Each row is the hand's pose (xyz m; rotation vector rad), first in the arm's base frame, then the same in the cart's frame.
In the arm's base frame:
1: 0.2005 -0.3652 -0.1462 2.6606 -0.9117 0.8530
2: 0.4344 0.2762 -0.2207 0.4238 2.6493 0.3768
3: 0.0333 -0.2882 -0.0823 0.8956 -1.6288 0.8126
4: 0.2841 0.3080 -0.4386 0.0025 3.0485 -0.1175
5: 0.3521 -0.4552 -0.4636 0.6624 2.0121 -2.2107
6: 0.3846 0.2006 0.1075 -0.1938 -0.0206 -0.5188
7: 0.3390 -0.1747 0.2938 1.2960 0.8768 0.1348
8: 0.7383 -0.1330 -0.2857 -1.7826 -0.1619 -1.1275
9: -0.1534 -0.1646 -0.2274 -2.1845 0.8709 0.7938
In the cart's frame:
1: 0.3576 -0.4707 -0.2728 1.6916 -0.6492 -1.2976
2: 0.2823 0.0320 -0.7346 -0.8715 -1.6618 0.3985
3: 0.4748 -0.3509 -0.1734 0.6042 -0.0741 -0.2803
4: 0.1221 0.1644 -0.5676 -0.3737 -1.3482 0.2697
5: 0.0024 -0.5425 -0.2961 0.6965 -0.7069 1.5213
6: 0.6015 -0.0863 -0.7323 -0.8303 1.7746 -0.6563
7: 0.7547 -0.4457 -0.5741 1.1524 1.8911 -1.6972
8: 0.0910 -0.4386 -0.8118 -2.4073 1.2746 0.5735
9: 0.4036 -0.1375 -0.0300 0.6451 -1.9288 -2.1760

